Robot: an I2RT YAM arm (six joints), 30 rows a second.
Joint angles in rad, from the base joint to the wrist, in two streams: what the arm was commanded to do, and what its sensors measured. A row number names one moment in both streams.
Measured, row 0:
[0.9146, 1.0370, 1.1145, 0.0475, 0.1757, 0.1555]
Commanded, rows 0 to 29:
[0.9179, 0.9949, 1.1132, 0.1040, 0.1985, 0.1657]
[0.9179, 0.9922, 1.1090, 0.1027, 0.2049, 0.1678]
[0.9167, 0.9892, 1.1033, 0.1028, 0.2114, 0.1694]
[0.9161, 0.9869, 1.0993, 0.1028, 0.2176, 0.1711]
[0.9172, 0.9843, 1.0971, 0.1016, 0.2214, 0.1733]
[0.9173, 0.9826, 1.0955, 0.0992, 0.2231, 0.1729]
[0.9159, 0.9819, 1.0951, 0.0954, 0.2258, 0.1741]
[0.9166, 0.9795, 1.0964, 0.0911, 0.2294, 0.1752]
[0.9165, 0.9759, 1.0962, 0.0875, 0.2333, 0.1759]
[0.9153, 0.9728, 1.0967, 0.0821, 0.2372, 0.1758]
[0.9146, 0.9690, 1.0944, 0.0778, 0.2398, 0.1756]
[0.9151, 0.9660, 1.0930, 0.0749, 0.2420, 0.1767]
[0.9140, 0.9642, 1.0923, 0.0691, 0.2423, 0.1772]
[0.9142, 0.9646, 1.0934, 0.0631, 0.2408, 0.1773]
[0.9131, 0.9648, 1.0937, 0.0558, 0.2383, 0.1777]
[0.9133, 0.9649, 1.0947, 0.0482, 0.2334, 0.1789]
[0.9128, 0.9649, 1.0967, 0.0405, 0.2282, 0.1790]
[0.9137, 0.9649, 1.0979, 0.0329, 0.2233, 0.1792]
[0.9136, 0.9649, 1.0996, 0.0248, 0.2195, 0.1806]
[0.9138, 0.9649, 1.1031, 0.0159, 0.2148, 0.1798]
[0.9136, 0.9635, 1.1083, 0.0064, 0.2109, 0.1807]
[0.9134, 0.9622, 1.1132, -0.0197, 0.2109, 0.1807]
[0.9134, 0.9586, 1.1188, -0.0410, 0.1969, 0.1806]
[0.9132, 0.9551, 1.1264, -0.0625, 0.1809, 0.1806]
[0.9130, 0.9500, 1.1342, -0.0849, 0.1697, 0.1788]
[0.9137, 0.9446, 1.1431, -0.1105, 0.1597, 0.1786]
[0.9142, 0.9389, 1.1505, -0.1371, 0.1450, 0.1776]
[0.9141, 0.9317, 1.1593, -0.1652, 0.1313, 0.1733]
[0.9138, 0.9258, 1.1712, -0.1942, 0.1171, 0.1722]
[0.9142, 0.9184, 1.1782, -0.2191, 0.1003, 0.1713]
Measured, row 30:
[0.9142, 0.9703, 1.0973, -0.1234, 0.1722, 0.1741]
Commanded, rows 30 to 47:
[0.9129, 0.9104, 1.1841, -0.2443, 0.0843, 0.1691]
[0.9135, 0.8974, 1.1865, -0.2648, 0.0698, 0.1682]
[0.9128, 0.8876, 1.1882, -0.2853, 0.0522, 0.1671]
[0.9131, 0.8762, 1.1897, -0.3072, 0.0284, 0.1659]
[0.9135, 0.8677, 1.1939, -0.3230, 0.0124, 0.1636]
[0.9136, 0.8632, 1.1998, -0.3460, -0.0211, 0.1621]
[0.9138, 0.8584, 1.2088, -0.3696, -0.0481, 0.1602]
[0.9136, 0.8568, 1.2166, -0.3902, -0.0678, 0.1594]
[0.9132, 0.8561, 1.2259, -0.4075, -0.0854, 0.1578]
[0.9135, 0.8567, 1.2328, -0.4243, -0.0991, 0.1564]
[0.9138, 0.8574, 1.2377, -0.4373, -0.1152, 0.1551]
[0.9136, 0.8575, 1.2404, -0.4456, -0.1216, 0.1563]
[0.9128, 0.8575, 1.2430, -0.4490, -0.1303, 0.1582]
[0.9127, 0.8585, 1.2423, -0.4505, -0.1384, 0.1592]
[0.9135, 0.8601, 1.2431, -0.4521, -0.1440, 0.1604]
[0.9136, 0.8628, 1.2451, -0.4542, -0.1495, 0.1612]
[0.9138, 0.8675, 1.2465, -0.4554, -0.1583, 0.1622]
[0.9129, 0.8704, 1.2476, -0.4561, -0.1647, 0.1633]
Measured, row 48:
[0.9142, 0.8646, 1.2076, -0.4381, -0.1036, 0.1699]
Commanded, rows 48 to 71:
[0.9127, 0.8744, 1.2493, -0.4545, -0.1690, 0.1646]
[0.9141, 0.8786, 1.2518, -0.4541, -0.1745, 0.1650]
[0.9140, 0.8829, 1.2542, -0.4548, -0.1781, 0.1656]
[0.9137, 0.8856, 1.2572, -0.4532, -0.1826, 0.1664]
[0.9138, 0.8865, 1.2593, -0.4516, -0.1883, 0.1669]
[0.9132, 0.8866, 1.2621, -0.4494, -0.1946, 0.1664]
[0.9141, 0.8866, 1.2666, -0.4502, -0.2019, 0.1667]
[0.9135, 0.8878, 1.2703, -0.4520, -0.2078, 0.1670]
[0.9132, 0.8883, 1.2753, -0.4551, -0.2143, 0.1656]
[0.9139, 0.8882, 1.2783, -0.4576, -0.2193, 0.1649]
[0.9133, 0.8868, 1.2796, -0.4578, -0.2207, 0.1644]
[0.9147, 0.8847, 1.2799, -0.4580, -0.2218, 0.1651]
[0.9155, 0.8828, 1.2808, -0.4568, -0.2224, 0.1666]
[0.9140, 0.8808, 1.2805, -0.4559, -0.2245, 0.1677]
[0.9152, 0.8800, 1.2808, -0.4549, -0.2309, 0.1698]
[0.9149, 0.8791, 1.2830, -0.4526, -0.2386, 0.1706]
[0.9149, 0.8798, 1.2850, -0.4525, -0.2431, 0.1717]
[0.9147, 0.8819, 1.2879, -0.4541, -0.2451, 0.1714]
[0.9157, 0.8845, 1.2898, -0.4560, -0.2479, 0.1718]
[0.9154, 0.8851, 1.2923, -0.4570, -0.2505, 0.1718]
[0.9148, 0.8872, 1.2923, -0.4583, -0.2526, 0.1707]
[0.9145, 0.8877, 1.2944, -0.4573, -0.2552, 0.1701]
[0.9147, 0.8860, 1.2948, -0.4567, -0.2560, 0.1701]
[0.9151, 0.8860, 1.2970, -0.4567, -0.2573, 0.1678]
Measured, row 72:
[0.9142, 0.8948, 1.2419, -0.4835, -0.2298, 0.1711]
